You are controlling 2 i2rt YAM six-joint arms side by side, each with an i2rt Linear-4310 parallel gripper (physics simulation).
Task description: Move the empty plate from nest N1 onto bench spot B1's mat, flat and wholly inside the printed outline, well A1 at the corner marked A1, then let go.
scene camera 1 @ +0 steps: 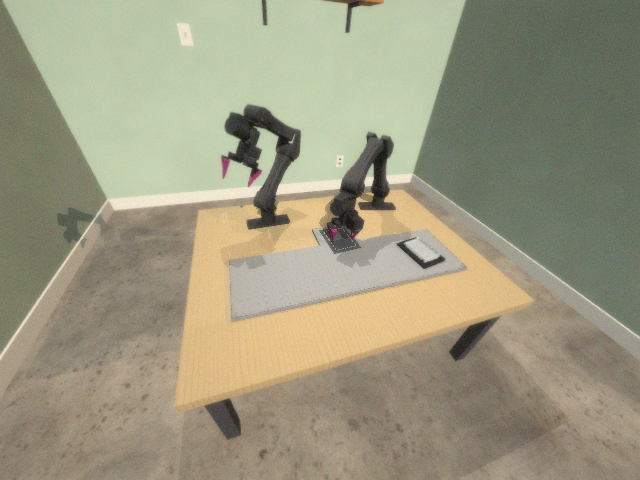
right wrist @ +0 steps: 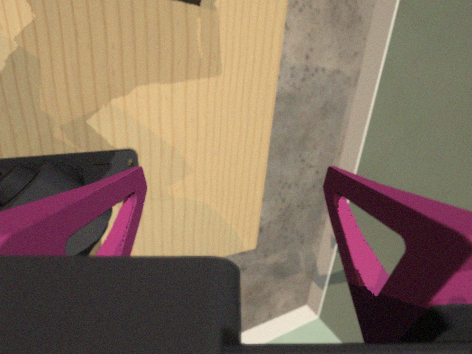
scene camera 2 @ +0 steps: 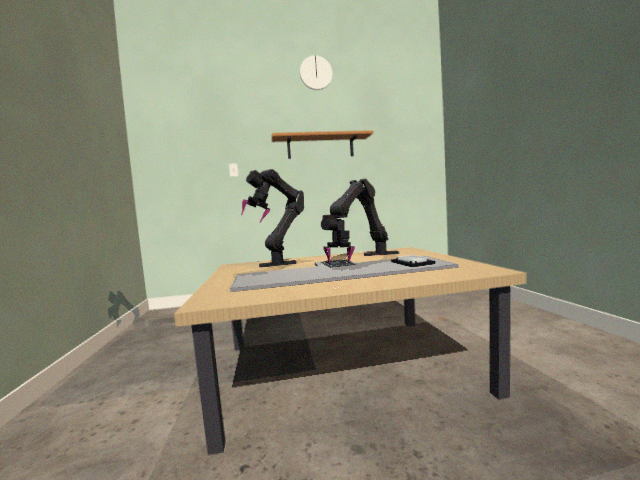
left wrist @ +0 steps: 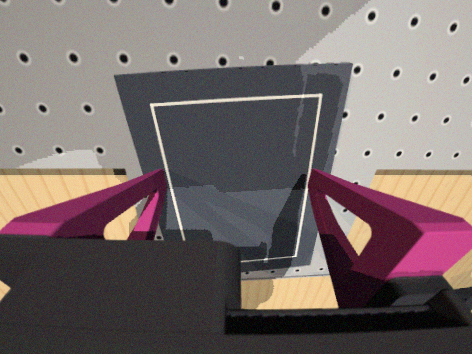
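Pixels of known places: left gripper, between the fingertips: [scene camera 1: 342,240] [scene camera 2: 339,262] [left wrist: 237,177]; right gripper, between the fingertips: [scene camera 1: 236,183] [right wrist: 235,176] [scene camera 2: 250,219]; left arm's base, origin of its link: [scene camera 1: 376,206] [scene camera 2: 381,253]; right arm's base, origin of its link: [scene camera 1: 268,222] [right wrist: 56,181] [scene camera 2: 277,264].
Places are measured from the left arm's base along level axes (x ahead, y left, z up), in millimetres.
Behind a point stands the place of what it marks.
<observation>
The pale plate [scene camera 1: 423,249] {x 410, y 81, z 38 mm} [scene camera 2: 415,259] {x 467, y 74, z 39 mm} lies in a black nest [scene camera 1: 433,262] {x 476, y 99, z 25 mm} at the right of both scene views. The dark mat [scene camera 1: 342,245] {x 348, y -255, z 15 mm} [left wrist: 230,135] {x 344, y -242, z 15 mm} with a thin pale outline lies at the back middle of the grey board; no plate shows on it. My left gripper [scene camera 1: 344,237] {x 319, y -252, z 19 mm} [scene camera 2: 339,260] {x 319, y -252, z 19 mm} [left wrist: 237,177] {x 319, y -252, z 19 mm} is open and empty, pointing down low over the mat, its fingertips near the outline's two long sides in the left wrist view. My right gripper [scene camera 1: 237,180] {x 257, y -681, z 258 mm} [scene camera 2: 251,217] {x 257, y -681, z 258 mm} [right wrist: 235,176] {x 257, y -681, z 258 mm} is open and empty, high above the table's back left. No A1 mark is readable.
The grey perforated board [scene camera 1: 289,289] {x 581, y -482, z 14 mm} [scene camera 2: 289,279] {x 597, y -454, z 13 mm} [left wrist: 60,30] {x 376, y -150, z 13 mm} runs across the wooden table [scene camera 1: 310,356] {x 814, y -423, z 0 mm} [scene camera 2: 361,292] {x 793, y -189, z 0 mm} [right wrist: 235,125] {x 272, y -817, z 0 mm}. Both arm bases stand along the table's back edge. A wall shelf [scene camera 2: 320,136] hangs behind the arms.
</observation>
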